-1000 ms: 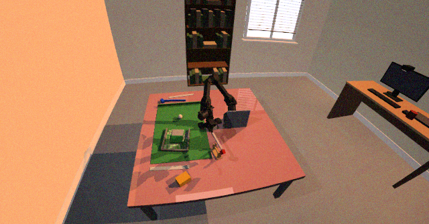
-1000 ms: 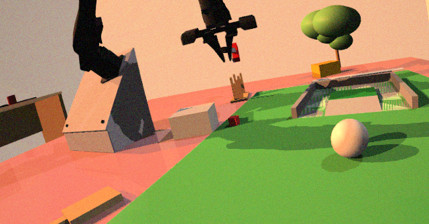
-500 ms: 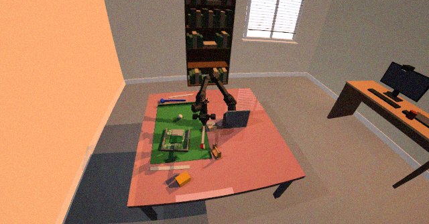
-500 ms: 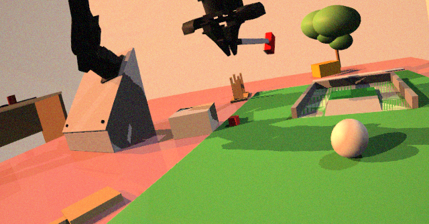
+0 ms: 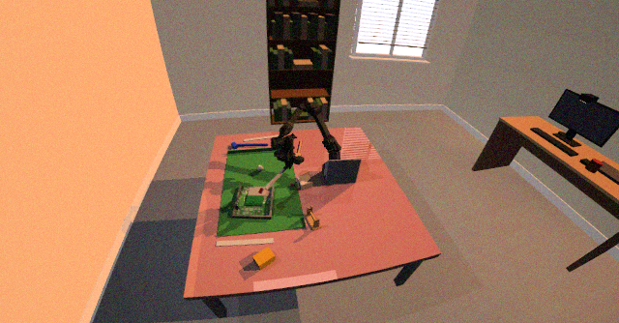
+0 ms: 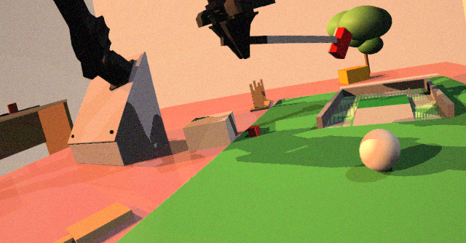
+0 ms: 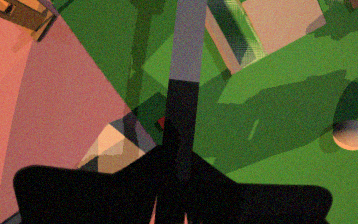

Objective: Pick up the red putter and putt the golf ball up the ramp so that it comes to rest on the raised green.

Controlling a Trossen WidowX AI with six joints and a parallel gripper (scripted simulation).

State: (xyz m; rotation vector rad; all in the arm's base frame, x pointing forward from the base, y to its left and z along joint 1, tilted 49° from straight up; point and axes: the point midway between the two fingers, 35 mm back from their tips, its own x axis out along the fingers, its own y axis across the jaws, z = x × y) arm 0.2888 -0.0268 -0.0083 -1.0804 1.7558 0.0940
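Right now my gripper tip is 80 mm short of the red putter, 90 mm to the right of it and 10 mm below it. Round my gripper tip: beige box (100 mm behind, 10 mm to the left, 120 mm below); then white golf ball (180 mm ahead, 160 mm to the right, 120 mm below); then small red cube (20 mm behind, 10 mm to the left, 130 mm below).
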